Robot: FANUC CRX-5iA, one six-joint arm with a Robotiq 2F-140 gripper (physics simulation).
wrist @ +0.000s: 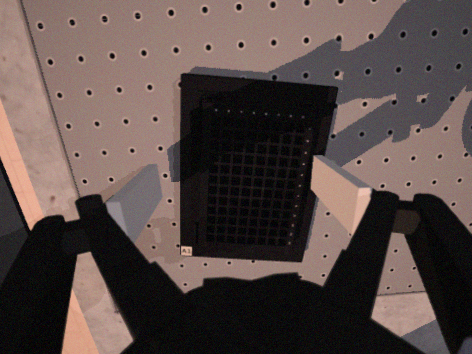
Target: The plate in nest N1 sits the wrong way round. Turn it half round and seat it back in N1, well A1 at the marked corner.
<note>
In view: the gripper (pixel 236 176) and a black nest (pixel 234 89).
</note>
